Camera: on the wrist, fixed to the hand. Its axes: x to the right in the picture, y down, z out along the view.
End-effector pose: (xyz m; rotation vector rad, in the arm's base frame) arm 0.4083 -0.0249 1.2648 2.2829 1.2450 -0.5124
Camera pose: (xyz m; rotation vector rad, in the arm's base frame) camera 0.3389 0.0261 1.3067 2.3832 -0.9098 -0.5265
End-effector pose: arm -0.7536 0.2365 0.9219 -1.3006 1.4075 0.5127
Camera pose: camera -0.7170 0.1752 0.9858 0.3854 1.7628 1.3683
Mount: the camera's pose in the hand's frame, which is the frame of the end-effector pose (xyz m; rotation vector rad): -0.0239 -0.0731 -0.0571 0.3247 -0.4485 1.5366
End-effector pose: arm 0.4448 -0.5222 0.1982 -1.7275 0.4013 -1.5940
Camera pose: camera 0.3680 -0.4740 0.2290 -0.9078 0.8656 -0.1279
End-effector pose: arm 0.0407 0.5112 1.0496 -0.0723 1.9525 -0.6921
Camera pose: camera -0.0138 0.4833 1.1233 1.2229 0.9578 0.0910
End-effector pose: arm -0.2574 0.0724 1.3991 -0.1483 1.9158 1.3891
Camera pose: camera -0.2328 -0.0137 1.3651 1.9474 1.6997 1.6283
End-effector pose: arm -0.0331 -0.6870 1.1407 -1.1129 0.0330 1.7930
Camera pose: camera 0.0613 -0.6936 1.1558 0.2525 -0.9823 -2.7606
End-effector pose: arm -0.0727 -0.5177 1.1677 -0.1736 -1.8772 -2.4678
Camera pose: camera -0.0598 -0.5539 1.0800 -1.5099 -1.2251 -1.0730
